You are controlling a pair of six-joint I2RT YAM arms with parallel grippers.
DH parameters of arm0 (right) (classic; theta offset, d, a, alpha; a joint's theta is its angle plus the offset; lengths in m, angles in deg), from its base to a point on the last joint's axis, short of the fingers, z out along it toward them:
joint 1: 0 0.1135 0.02 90
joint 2: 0 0 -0.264 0
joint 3: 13.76 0 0.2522 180
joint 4: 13.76 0 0.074 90
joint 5: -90 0 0 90
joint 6: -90 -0.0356 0 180
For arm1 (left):
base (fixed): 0 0 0 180
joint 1: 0 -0.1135 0.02 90
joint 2: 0 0 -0.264 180
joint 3: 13.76 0 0.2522 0
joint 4: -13.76 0 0.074 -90
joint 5: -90 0 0 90
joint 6: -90 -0.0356 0 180
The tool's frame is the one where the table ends.
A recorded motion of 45 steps. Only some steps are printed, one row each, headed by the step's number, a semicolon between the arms.
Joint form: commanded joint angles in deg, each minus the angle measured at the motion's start. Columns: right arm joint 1, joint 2, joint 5, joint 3, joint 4, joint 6; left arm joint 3, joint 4, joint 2, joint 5, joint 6, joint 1.
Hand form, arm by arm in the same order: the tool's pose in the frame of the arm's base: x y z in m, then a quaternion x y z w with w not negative. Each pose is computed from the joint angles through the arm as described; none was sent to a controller.
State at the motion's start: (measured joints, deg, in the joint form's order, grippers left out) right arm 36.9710 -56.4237 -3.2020 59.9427 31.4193 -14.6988; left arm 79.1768 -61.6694 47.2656 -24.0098 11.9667 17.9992
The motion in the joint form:
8: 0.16 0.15 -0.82 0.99 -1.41 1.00; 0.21 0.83 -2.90 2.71 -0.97 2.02
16: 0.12 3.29 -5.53 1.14 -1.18 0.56; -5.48 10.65 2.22 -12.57 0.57 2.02
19: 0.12 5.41 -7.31 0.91 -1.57 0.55; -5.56 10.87 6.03 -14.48 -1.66 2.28
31: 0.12 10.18 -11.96 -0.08 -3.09 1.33; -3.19 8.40 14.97 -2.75 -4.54 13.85
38: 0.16 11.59 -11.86 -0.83 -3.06 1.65; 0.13 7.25 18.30 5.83 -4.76 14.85
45: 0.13 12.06 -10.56 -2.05 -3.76 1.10; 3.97 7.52 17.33 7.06 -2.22 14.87
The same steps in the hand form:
8: 0.1703 0.1258 0.3659 -0.15312 0.83073 0.20256 0.49540; 0.0838 -0.0443 0.4411 0.16337 0.82231 -0.29047 0.46124
16: 0.1604 0.1145 0.3766 -0.12318 0.81993 0.18314 0.52821; 0.1232 -0.0675 0.4231 0.21684 0.79628 -0.39603 0.40259
19: 0.1534 0.1079 0.3824 -0.11075 0.80991 0.17927 0.54739; 0.1414 -0.0759 0.4148 0.23423 0.80227 -0.39961 0.37658
31: 0.1382 0.0928 0.3926 -0.08247 0.78469 0.16357 0.59220; 0.1634 -0.1204 0.3963 0.28257 0.83919 -0.33656 0.32038
38: 0.1335 0.0895 0.3918 -0.08422 0.78126 0.16500 0.59608; 0.1757 -0.1266 0.4000 0.26341 0.86038 -0.27600 0.33792
45: 0.1333 0.0902 0.3872 -0.08736 0.78162 0.17592 0.59202; 0.1689 -0.1215 0.4239 0.24231 0.84835 -0.28641 0.37358

